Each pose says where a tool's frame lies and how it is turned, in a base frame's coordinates. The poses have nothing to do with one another.
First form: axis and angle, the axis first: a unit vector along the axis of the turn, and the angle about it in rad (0 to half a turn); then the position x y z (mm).
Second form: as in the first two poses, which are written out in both.
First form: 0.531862 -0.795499 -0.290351 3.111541 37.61 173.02 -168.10
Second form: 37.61 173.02 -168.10 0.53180 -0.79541 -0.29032 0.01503
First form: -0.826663 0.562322 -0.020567 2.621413 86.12 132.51 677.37
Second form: 86.12 132.51 677.37 -0.79886 0.54341 -0.01988 0.25717
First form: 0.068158 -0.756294 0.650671 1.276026 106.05 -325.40 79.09
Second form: 106.05 -325.40 79.09 0.04059 -0.45045 0.38754 0.80328
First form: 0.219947 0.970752 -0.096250 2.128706 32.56 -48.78 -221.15
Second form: 32.56 -48.78 -221.15 0.19234 0.84890 -0.08417 0.48507
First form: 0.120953 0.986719 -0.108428 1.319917 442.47 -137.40 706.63
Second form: 442.47 -137.40 706.63 0.07415 0.60494 -0.06648 0.79002
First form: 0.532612 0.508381 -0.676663 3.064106 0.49 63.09 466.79
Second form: 0.49 63.09 466.79 0.53221 0.50800 -0.67616 0.03873
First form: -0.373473 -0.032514 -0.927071 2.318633 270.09 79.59 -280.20
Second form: 270.09 79.59 -280.20 -0.34230 -0.02980 -0.84969 0.39997
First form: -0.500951 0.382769 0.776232 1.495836 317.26 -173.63 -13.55
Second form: 317.26 -173.63 -13.55 -0.34070 0.26033 0.52793 0.73311
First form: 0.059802 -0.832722 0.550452 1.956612 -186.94 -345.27 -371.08
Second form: -186.94 -345.27 -371.08 0.04961 -0.69079 0.45663 0.55843
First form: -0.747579 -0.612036 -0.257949 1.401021 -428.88 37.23 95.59
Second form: -428.88 37.23 95.59 -0.48190 -0.39452 -0.16628 0.76451
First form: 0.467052 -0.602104 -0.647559 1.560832 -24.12 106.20 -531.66
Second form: -24.12 106.20 -531.66 0.32861 -0.42363 -0.45561 0.71062
